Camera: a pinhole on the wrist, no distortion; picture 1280 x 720 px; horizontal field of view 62.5 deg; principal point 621.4 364.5 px. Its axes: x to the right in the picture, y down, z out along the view. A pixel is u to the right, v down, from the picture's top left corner.
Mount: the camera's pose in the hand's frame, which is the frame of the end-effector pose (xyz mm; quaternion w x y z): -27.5 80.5 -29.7 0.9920 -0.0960 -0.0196 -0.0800
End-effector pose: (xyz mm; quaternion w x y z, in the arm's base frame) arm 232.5 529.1 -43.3 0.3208 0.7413 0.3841 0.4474
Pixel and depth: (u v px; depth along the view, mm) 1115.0 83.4 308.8
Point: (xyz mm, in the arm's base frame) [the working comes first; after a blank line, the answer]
In the camera's frame: 144.5 -82.3 308.8

541.7 551.8 -89.5
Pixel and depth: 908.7 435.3 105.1
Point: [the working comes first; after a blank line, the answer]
In the camera's frame: 28.6 7.1 105.1

328.4 467.4 12.0
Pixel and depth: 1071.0 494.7 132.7
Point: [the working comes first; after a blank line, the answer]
In the camera's frame: 56.6 16.4 132.7

364.3 483.1 21.5
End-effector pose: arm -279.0 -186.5 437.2 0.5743 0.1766 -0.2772 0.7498
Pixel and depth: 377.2 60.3 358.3
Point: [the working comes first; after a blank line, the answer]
In the camera's frame: -83.0 -103.3 358.3

-319.7 -509.1 609.3
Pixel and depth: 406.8 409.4 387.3
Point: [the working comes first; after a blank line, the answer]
In the camera's frame: -78.8 16.5 387.3

-442.5 -518.0 601.7
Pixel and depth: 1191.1 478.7 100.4
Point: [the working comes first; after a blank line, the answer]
In the camera's frame: 54.2 10.9 100.4

-387.7 -229.3 484.9
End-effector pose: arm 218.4 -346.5 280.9 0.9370 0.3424 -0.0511 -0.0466
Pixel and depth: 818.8 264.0 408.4
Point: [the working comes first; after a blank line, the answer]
In the camera's frame: 76.4 -38.9 408.4

207.0 -510.2 644.7
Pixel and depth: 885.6 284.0 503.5
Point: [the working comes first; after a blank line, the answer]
In the camera's frame: 126.1 -38.4 503.5

241.8 -568.4 727.8
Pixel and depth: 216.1 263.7 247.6
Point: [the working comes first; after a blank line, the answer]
In the camera's frame: -95.1 -23.7 247.6

67.8 -374.2 511.8
